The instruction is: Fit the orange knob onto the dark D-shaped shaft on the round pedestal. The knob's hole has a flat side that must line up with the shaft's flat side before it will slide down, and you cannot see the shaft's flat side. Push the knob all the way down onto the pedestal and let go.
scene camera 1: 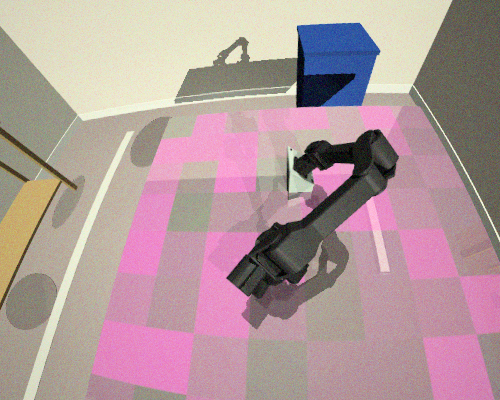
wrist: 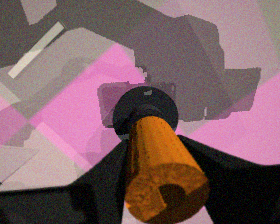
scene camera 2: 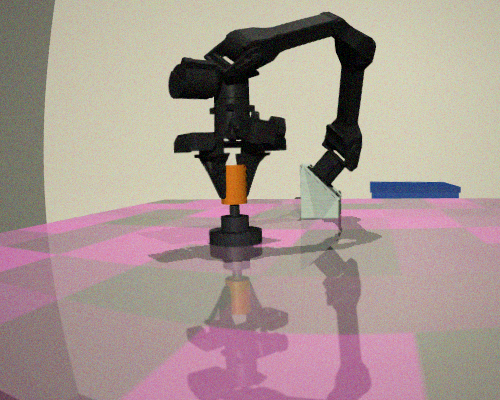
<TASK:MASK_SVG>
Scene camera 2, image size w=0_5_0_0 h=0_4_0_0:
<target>my gripper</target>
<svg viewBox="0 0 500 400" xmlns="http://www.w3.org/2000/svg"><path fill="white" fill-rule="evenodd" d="M217 99L214 101L214 107L210 108L210 115L214 115L214 132L195 132L177 135L174 141L174 153L199 151L199 154L194 155L194 158L198 158L201 161L219 197L225 199L225 165L230 153L224 153L224 148L240 148L241 154L235 154L237 165L246 165L248 196L259 163L266 155L270 156L271 154L265 152L286 150L286 139L284 138L286 120L276 116L270 116L268 121L261 120L259 111L255 111L255 105L249 104L249 99Z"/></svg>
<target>orange knob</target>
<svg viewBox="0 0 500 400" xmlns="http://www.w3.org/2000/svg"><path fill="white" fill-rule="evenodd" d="M225 165L226 198L221 199L221 204L246 204L246 165Z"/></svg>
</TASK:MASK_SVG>
